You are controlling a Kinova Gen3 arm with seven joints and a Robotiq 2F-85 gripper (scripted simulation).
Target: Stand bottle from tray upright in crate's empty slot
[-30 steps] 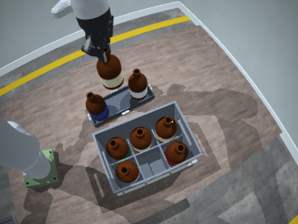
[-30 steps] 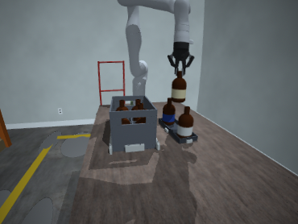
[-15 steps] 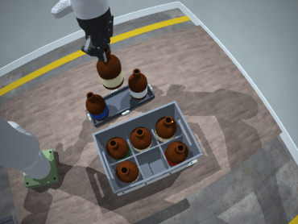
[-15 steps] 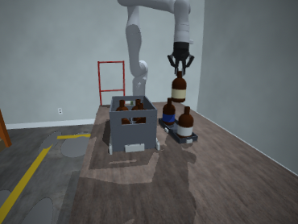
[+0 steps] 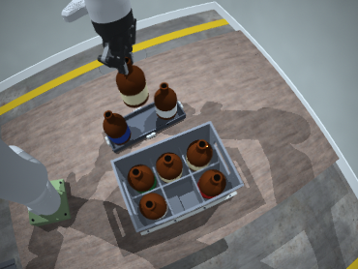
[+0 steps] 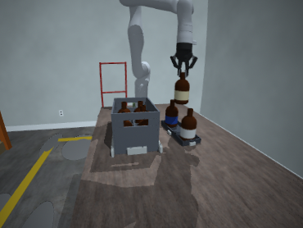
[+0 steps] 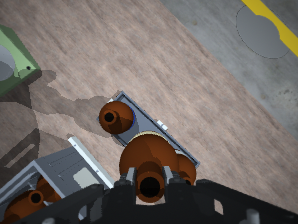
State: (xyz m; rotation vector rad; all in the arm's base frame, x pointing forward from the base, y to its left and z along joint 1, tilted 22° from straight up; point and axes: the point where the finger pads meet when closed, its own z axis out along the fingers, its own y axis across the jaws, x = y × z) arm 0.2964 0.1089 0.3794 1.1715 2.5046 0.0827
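Right now the cream-label bottle is 70 mm below my hand. The rest, counted from my hand: tray 300 mm below; blue-label bottle 230 mm below, 90 mm behind, 10 mm to the left; white-label bottle 230 mm below, 90 mm ahead, 10 mm to the right.
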